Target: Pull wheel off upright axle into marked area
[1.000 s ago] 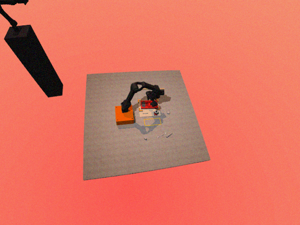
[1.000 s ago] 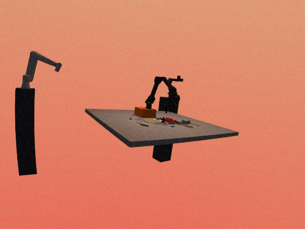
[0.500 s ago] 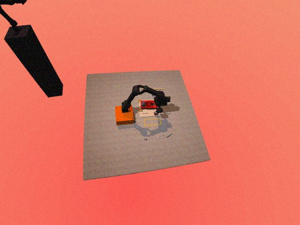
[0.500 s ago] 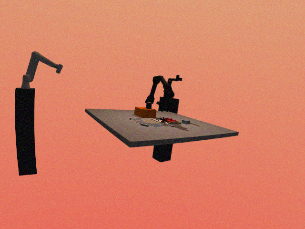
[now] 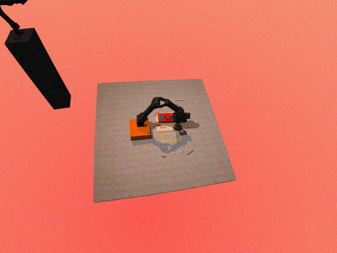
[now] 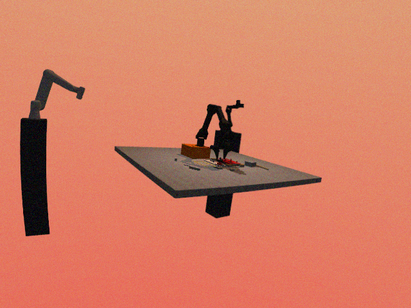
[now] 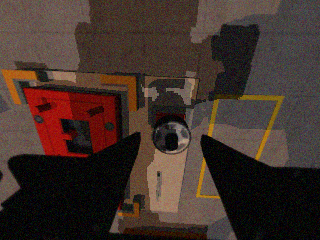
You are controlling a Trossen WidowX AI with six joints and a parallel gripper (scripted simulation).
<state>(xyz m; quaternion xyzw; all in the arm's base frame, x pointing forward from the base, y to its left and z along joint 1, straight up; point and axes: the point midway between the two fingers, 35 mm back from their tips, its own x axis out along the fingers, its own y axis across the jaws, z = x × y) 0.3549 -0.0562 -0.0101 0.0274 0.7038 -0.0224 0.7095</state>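
My gripper tip is 10 mm above the wheel.
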